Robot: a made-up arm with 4 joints.
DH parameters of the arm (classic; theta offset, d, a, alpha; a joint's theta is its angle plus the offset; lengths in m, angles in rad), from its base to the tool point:
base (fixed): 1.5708 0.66 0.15 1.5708
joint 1: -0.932 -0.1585 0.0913 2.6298
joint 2: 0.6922 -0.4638 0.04 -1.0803
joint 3: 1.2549 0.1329 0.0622 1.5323
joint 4: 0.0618 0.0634 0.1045 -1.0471
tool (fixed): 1.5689 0.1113 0 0
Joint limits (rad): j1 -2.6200..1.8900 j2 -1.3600..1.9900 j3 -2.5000..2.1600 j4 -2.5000..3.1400
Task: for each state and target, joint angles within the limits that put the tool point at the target. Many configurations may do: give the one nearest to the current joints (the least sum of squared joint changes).
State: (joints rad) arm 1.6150 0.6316 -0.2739 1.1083
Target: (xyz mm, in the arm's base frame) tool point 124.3 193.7 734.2
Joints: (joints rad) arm 1.6536 0.0147 -0.4935 2.0399
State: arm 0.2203 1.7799 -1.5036 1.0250
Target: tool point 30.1 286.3 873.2
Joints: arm 0.1940 1.3178 -1.8433 1.5554
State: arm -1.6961 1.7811 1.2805 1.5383
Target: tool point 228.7 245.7 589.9
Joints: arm -2.1890 1.2114 0.7785 2.1687
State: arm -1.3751 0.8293 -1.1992 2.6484
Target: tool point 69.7 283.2 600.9
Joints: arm -1.0508 0.8638 -1.0975 2.0984
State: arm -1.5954 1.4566 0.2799 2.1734
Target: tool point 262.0 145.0 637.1
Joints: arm -1.6860 0.7536 0.6818 2.3955
